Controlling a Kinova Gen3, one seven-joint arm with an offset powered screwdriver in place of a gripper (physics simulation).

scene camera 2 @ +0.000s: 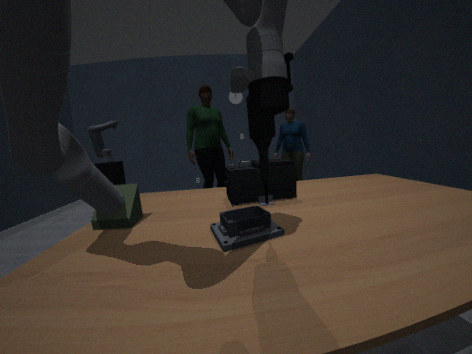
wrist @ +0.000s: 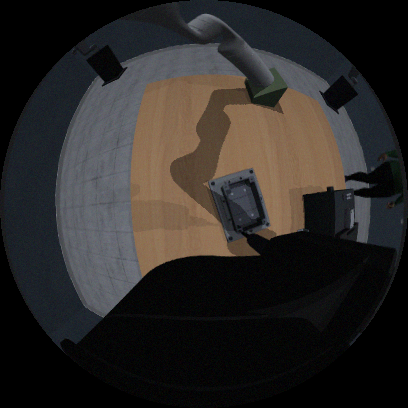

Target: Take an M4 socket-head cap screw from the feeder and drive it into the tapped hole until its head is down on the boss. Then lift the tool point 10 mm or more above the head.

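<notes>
The dark open-topped housing (scene camera 2: 245, 220) (wrist: 242, 204) sits on a grey base plate (scene camera 2: 252, 240) (wrist: 217, 199) on the table. My screwdriver (scene camera 2: 267, 202) (wrist: 242, 232) points straight down in the scene view. Its thin tip shows there just above and behind the housing's right end. In the wrist view the tip overlaps the housing's lower edge, near a corner. The exact gap below the tip cannot be told. A screw at the tip or in the tapped hole is too small and dark to make out. The black box-shaped feeder (scene camera 2: 243, 185) (wrist: 320, 212) stands behind the housing.
A small pale bracket (scene camera 2: 266, 199) shows at the feeder's foot, behind the tip. A second grey arm (scene camera 2: 90, 182) (wrist: 245, 60) stands on a green block (scene camera 2: 131, 207) (wrist: 270, 94) on the wooden table (scene camera 2: 380, 250) (wrist: 170, 110). Two people stand beyond the table.
</notes>
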